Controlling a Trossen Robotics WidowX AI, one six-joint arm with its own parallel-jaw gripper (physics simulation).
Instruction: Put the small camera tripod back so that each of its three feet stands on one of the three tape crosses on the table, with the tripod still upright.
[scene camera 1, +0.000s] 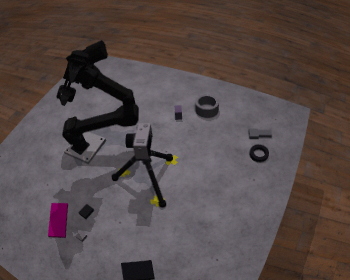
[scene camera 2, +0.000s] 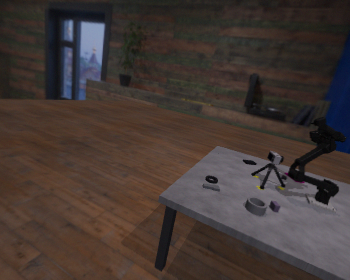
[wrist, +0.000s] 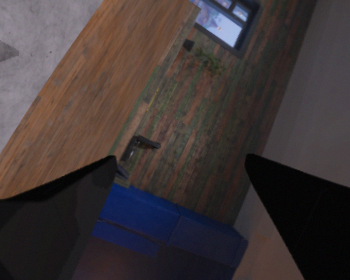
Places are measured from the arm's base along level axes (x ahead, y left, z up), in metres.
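Pixels of known places: gripper, fingertip midpoint: (scene camera 1: 66, 93) (scene camera 2: 311, 129) (wrist: 181, 160); arm's base, link origin: (scene camera 1: 80, 146) (scene camera 2: 321, 201).
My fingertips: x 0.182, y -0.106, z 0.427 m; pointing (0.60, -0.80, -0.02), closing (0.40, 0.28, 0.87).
Ahead of a thing's pixels: the offset from my fingertips to its top centre. "*": to the spot under its first point.
The small tripod @(0.120 m ahead, 0.120 m left, 0.205 m down) (scene camera 1: 143, 142) (scene camera 2: 275, 158) stands upright with a grey camera-like head on three black legs. Its three feet are close to the yellow tape crosses. In scene camera 1, one foot @(* 0.169 m ahead, 0.250 m left, 0.426 m down) (scene camera 1: 170, 158) is at the left edge of the right cross @(0.170 m ahead, 0.255 m left, 0.439 m down) (scene camera 1: 175, 160). The front foot @(* 0.259 m ahead, 0.066 m left, 0.424 m down) (scene camera 1: 162, 203) is at the lower right edge of the front cross @(* 0.244 m ahead, 0.065 m left, 0.416 m down) (scene camera 1: 156, 200). The left foot @(* 0.052 m ahead, 0.065 m left, 0.420 m down) (scene camera 1: 115, 177) is apart from the left cross @(0.051 m ahead, 0.115 m left, 0.439 m down) (scene camera 1: 126, 173), to its left. My gripper (scene camera 1: 65, 95) (wrist: 181, 160) is open and empty, raised behind and left of the tripod, away from it.
A grey round bowl @(0.146 m ahead, 0.566 m left, 0.392 m down) (scene camera 1: 207, 112) and purple block @(0.061 m ahead, 0.472 m left, 0.400 m down) (scene camera 1: 178, 112) stand behind the tripod. A grey flat piece @(0.411 m ahead, 0.551 m left, 0.425 m down) (scene camera 1: 260, 133) and black ring @(0.450 m ahead, 0.451 m left, 0.425 m down) (scene camera 1: 252, 154) lie right. A magenta slab @(0.021 m back, 0.217 m right, 0.432 m down) (scene camera 1: 58, 220), black block @(0.049 m ahead, 0.117 m right, 0.425 m down) (scene camera 1: 86, 211) and small grey piece @(0.101 m ahead, 0.210 m right, 0.428 m down) (scene camera 1: 81, 237) lie front left; a black pad @(0.342 m ahead, 0.203 m right, 0.425 m down) (scene camera 1: 137, 270) lies in front.
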